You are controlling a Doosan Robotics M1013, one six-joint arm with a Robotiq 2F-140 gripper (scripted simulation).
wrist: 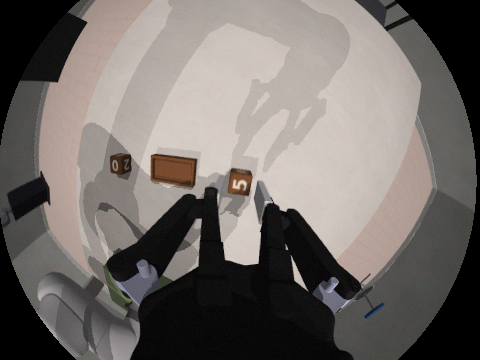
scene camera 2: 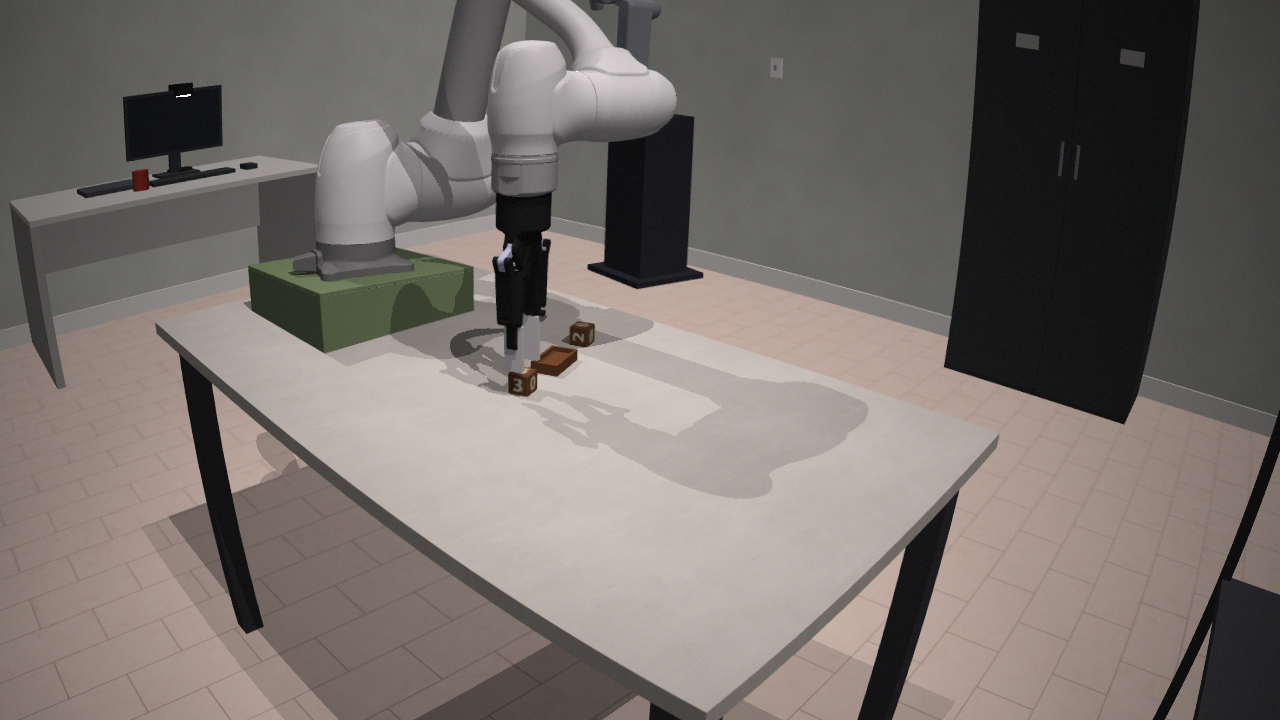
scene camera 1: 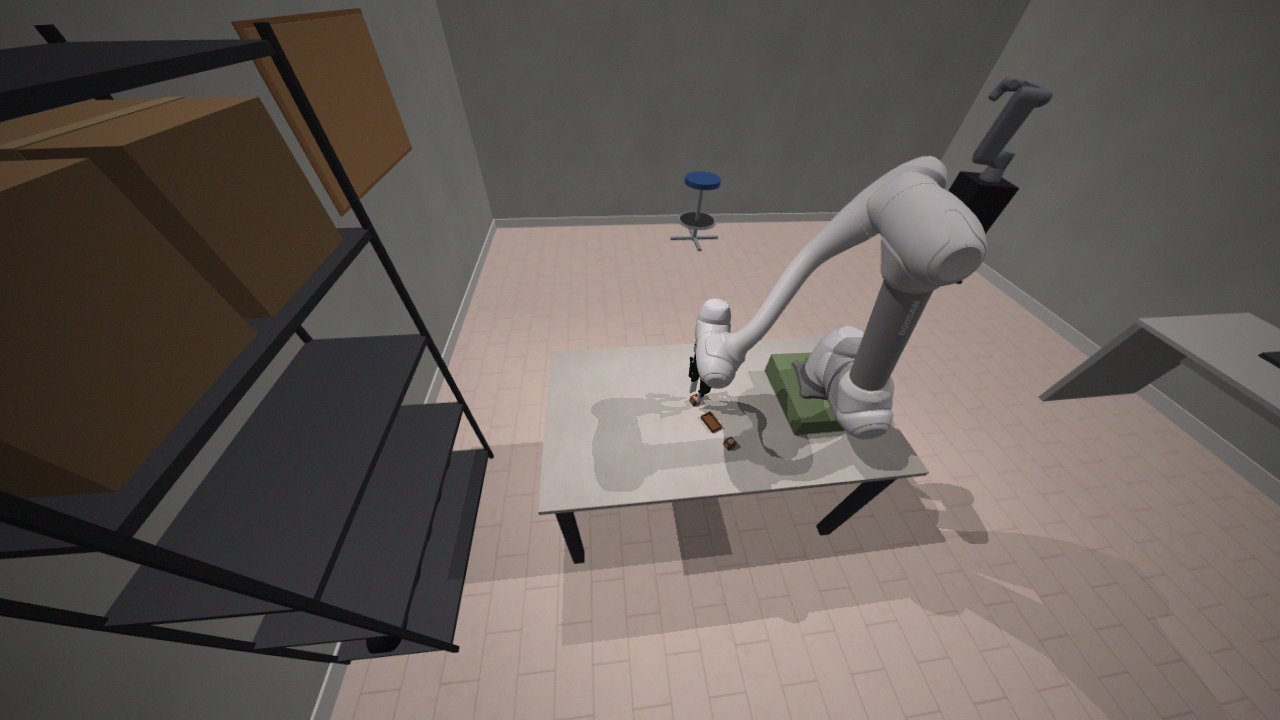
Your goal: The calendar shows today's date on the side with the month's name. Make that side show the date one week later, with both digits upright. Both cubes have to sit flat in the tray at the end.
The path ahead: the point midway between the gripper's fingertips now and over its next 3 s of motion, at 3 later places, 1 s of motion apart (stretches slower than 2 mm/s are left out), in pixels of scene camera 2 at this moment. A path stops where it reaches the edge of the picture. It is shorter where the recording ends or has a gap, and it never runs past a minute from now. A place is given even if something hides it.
My gripper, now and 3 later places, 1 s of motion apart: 522, 364; 522, 383; 522, 345; 552, 292
